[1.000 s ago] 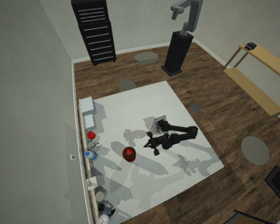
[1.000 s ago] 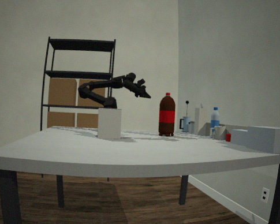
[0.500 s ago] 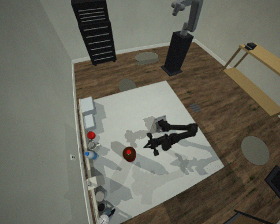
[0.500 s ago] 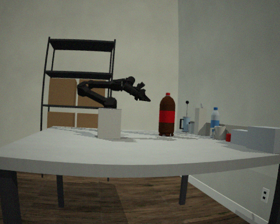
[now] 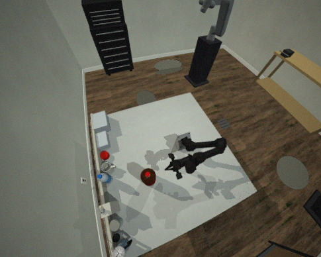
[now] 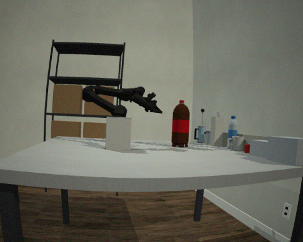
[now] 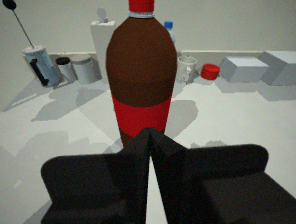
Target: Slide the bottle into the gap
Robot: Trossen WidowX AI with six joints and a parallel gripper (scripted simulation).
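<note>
Right now the brown cola bottle is 160 mm ahead of my hand, 30 mm to the right of it and 80 mm below it. Round my hand: french press 500 mm ahead, 300 mm to the left, 90 mm below; water bottle 470 mm ahead, 180 mm to the right, 120 mm below.
</note>
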